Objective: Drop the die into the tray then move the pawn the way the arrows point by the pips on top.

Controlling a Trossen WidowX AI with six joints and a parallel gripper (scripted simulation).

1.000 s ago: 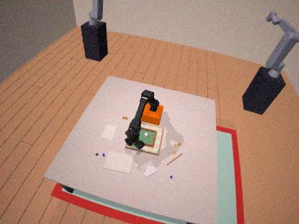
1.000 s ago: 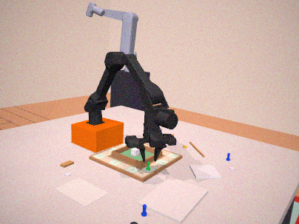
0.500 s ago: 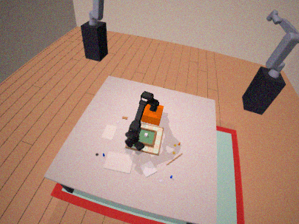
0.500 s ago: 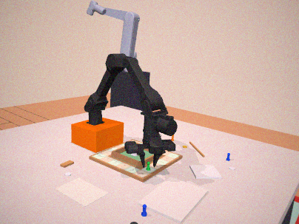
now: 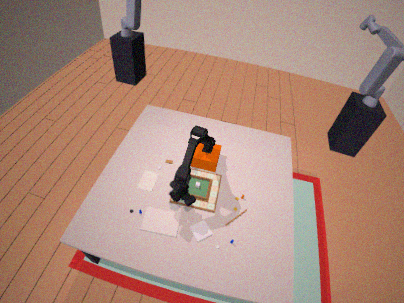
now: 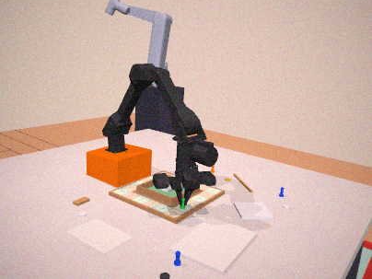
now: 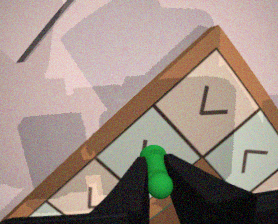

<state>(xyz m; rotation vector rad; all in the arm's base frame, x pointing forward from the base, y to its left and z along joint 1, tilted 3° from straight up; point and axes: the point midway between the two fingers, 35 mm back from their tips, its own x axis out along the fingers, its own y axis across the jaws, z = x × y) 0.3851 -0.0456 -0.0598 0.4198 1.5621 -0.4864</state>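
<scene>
The green dice tray lies 120 mm behind my gripper tip, 60 mm to the left of it and 10 mm below it. Also, from my gripper tip: green pawn: 10 mm above; then black disc: 260 mm to the right, 180 mm ahead, 20 mm below; then white die: 130 mm behind, 60 mm to the left.
</scene>
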